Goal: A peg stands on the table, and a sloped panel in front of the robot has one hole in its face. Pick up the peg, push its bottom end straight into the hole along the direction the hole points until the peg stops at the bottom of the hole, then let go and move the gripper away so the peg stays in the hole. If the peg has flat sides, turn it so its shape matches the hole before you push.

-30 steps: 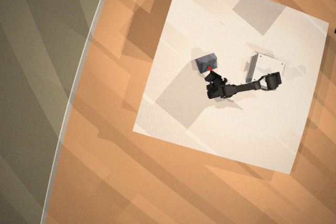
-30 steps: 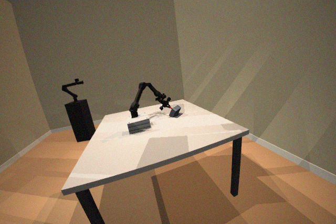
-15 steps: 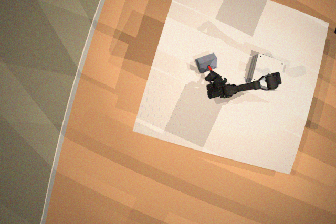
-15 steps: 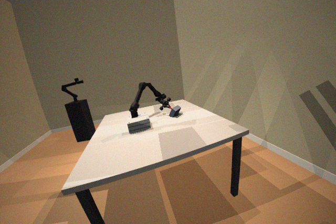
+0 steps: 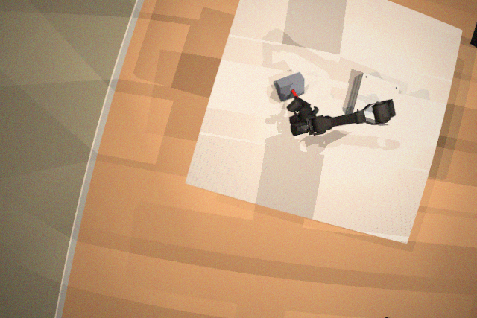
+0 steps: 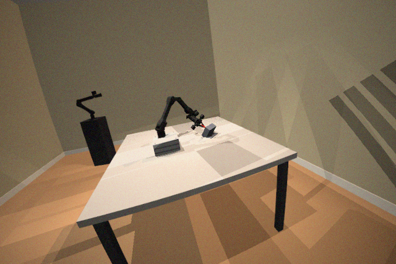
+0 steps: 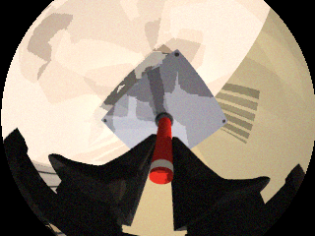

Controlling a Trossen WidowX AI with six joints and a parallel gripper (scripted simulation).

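My gripper tip is now 40 mm short of the grey sloped panel, 40 mm to the left of it and 40 mm above it. From my gripper tip the other things lie so: red peg 10 mm behind, 10 mm to the left, 10 mm above.
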